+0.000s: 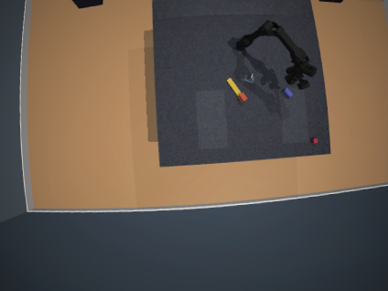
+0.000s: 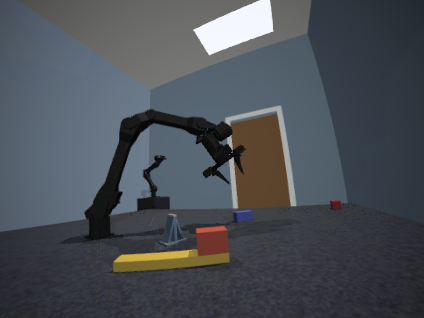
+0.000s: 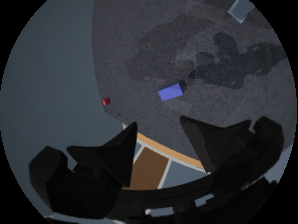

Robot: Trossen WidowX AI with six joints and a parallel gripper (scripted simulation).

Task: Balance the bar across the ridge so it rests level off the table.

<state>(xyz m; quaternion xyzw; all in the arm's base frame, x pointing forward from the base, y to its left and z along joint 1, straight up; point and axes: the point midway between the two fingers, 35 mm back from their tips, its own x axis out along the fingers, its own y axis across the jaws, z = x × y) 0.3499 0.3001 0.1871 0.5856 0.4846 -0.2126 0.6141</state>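
Right now the grey-blue ridge is 270 mm to the right of my gripper tip, 120 mm below it and 110 mm behind it. Also, from my gripper tip: small blue block (140 mm below, 10 mm ahead); then small red cube (370 mm ahead, 190 mm to the left, 140 mm below).
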